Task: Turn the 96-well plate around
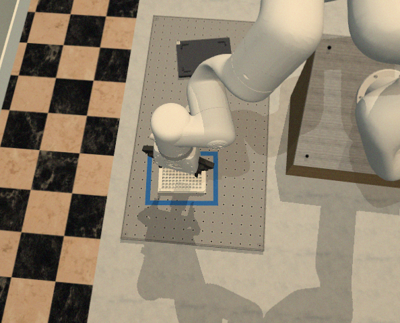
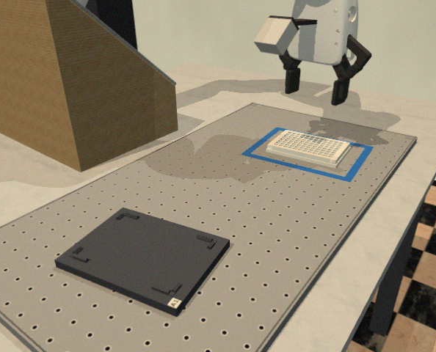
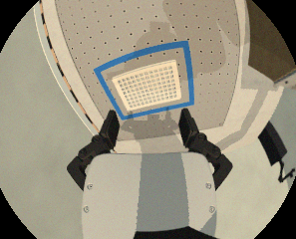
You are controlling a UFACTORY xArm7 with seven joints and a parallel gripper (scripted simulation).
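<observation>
Now: the white 96-well plate 100 mm below my hand. Round my hand: dark plate nest N1: 50 mm behind, 380 mm to the right, 100 mm below; A1 label: 30 mm ahead, 420 mm to the right, 100 mm below.
</observation>
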